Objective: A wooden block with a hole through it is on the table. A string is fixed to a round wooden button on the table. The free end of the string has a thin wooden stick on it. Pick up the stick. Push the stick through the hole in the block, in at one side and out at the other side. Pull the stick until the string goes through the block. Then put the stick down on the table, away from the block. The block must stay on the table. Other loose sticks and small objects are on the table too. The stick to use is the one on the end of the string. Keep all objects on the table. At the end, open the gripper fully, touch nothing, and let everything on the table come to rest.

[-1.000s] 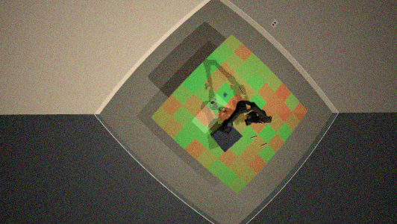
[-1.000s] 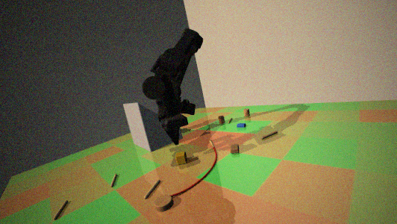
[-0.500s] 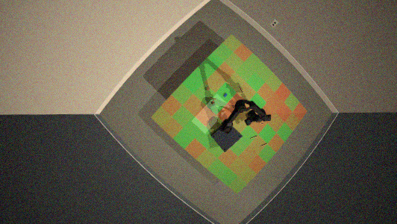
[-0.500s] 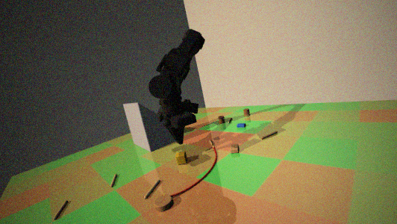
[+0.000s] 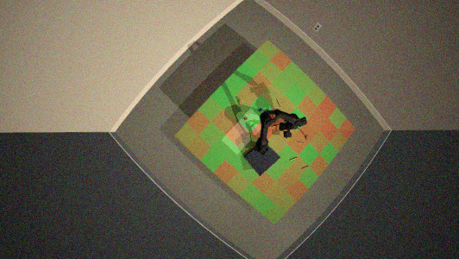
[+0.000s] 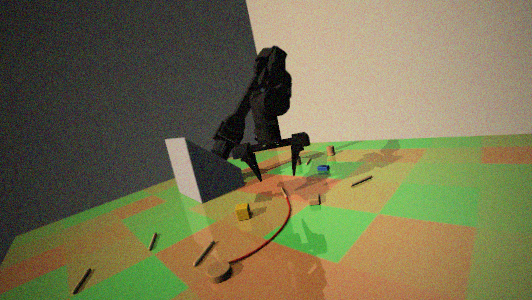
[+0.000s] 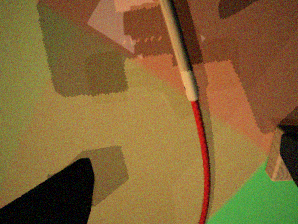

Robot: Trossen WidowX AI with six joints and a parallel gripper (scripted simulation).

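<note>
My gripper tip is now 60 mm above the thin wooden stick, 30 mm to the right of it and 10 mm past it. The rest, counted from my gripper tip: yellow wooden block: 110 mm to the right, 50 mm below, 30 mm behind; then round wooden button: 270 mm to the right, 100 mm ahead, 50 mm below; then blue piece: 240 mm to the left, 50 mm below, 20 mm behind.
</note>
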